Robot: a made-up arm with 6 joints.
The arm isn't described. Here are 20 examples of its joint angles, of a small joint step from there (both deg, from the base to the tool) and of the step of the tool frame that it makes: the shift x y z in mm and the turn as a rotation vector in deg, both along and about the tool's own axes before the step.
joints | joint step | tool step
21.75 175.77 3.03 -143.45 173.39 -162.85 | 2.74 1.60 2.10 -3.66 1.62 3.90 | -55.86 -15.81 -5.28 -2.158 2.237 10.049
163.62 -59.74 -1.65 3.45 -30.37 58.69 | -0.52 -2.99 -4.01 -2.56 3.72 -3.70 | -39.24 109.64 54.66 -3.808 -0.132 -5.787
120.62 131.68 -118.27 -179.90 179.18 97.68 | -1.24 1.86 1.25 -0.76 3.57 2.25 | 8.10 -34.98 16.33 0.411 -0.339 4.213
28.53 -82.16 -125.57 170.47 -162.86 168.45 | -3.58 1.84 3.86 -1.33 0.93 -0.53 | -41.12 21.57 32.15 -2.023 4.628 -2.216
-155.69 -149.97 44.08 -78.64 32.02 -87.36 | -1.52 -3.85 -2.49 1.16 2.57 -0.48 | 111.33 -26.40 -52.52 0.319 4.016 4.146
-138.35 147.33 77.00 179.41 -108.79 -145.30 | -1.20 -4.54 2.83 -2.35 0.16 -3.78 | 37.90 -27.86 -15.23 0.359 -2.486 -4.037
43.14 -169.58 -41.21 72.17 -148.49 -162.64 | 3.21 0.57 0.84 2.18 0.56 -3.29 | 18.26 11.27 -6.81 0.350 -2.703 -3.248
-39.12 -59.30 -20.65 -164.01 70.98 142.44 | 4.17 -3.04 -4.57 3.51 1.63 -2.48 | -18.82 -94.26 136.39 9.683 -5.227 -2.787
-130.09 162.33 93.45 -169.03 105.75 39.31 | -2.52 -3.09 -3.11 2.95 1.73 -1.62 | 12.02 -40.23 78.02 0.923 8.547 0.859
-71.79 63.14 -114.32 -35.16 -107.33 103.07 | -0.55 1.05 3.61 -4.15 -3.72 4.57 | 46.22 16.16 -40.40 0.606 3.179 9.026
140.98 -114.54 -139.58 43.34 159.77 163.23 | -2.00 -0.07 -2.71 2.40 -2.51 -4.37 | -6.67 -23.92 -12.32 -1.397 5.708 -7.274
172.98 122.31 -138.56 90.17 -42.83 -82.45 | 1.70 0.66 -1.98 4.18 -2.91 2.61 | -15.08 -4.12 -8.47 3.788 2.545 7.701
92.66 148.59 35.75 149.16 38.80 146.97 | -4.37 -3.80 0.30 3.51 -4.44 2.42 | -3.04 -92.26 13.91 4.358 4.209 7.830
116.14 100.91 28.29 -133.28 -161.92 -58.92 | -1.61 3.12 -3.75 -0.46 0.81 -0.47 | -28.61 17.83 -16.76 -1.561 1.584 -0.864
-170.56 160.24 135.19 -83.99 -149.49 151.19 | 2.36 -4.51 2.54 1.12 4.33 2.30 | 15.51 1.77 14.43 3.536 -5.189 -0.657
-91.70 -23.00 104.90 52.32 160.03 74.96 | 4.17 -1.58 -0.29 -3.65 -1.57 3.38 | 22.62 13.46 23.12 1.531 -4.632 4.737
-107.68 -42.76 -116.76 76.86 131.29 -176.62 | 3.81 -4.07 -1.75 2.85 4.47 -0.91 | -17.08 -34.16 -61.04 -4.437 -1.935 -4.328
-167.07 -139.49 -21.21 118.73 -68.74 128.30 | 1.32 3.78 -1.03 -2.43 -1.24 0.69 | -12.63 59.59 38.27 -0.631 3.892 -2.683
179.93 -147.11 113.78 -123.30 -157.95 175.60 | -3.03 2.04 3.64 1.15 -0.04 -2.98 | -52.81 -33.28 12.28 -3.544 4.061 -0.142
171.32 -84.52 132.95 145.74 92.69 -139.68 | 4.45 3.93 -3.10 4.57 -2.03 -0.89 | 4.34 -41.83 11.35 6.437 -4.133 2.174
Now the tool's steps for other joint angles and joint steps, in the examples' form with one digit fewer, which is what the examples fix.
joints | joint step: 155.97 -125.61 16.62 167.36 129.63 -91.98 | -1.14 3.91 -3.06 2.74 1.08 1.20
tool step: 24.1 21.9 -37.6 -0.38 -3.17 0.14
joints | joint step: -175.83 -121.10 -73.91 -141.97 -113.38 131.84 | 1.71 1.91 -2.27 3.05 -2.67 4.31
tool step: 20.9 16.0 3.0 -2.64 1.12 3.20
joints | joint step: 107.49 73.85 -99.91 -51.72 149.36 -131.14 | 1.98 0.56 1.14 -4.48 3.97 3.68
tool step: -19.9 -0.3 6.5 -5.68 -1.99 5.62
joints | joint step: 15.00 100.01 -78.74 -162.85 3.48 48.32 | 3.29 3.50 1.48 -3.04 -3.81 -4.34
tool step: -87.5 56.2 -44.5 -6.51 -6.16 -4.36
